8 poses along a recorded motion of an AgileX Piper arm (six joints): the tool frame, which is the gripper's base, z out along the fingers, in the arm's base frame.
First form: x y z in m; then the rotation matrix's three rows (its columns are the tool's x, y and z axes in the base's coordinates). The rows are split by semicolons.
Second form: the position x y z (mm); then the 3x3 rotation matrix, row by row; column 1 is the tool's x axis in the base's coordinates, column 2 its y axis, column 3 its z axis. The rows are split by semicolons. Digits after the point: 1 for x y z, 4 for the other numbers.
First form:
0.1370, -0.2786, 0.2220; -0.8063, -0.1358, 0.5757; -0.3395, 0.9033, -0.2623; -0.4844, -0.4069, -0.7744
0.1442, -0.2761, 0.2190; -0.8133, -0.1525, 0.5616; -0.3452, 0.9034, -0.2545; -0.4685, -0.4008, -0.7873
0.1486, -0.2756, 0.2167; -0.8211, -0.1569, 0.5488; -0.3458, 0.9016, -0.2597; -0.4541, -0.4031, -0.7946
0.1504, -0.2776, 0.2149; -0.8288, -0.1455, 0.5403; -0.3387, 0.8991, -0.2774; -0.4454, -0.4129, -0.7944
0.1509, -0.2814, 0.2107; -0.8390, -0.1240, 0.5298; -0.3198, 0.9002, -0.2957; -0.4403, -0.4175, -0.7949
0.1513, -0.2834, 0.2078; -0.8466, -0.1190, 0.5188; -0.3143, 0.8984, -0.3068; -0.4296, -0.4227, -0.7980
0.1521, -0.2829, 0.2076; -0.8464, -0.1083, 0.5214; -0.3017, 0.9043, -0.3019; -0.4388, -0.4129, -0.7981
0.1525, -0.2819, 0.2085; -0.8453, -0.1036, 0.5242; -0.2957, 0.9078, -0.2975; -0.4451, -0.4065, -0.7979
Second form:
137.0, -278.6, 222.0; -0.8063, -0.1358, 0.5757; -0.3395, 0.9033, -0.2623; -0.4844, -0.4069, -0.7744
144.2, -276.1, 219.0; -0.8133, -0.1525, 0.5616; -0.3452, 0.9034, -0.2545; -0.4685, -0.4008, -0.7873
148.6, -275.6, 216.7; -0.8211, -0.1569, 0.5488; -0.3458, 0.9016, -0.2597; -0.4541, -0.4031, -0.7946
150.4, -277.6, 214.9; -0.8288, -0.1455, 0.5403; -0.3387, 0.8991, -0.2774; -0.4454, -0.4129, -0.7944
150.9, -281.4, 210.7; -0.8390, -0.1240, 0.5298; -0.3198, 0.9002, -0.2957; -0.4403, -0.4175, -0.7949
151.3, -283.4, 207.8; -0.8466, -0.1190, 0.5188; -0.3143, 0.8984, -0.3068; -0.4296, -0.4227, -0.7980
152.1, -282.9, 207.6; -0.8464, -0.1083, 0.5214; -0.3017, 0.9043, -0.3019; -0.4388, -0.4129, -0.7981
152.5, -281.9, 208.5; -0.8453, -0.1036, 0.5242; -0.2957, 0.9078, -0.2975; -0.4451, -0.4065, -0.7979

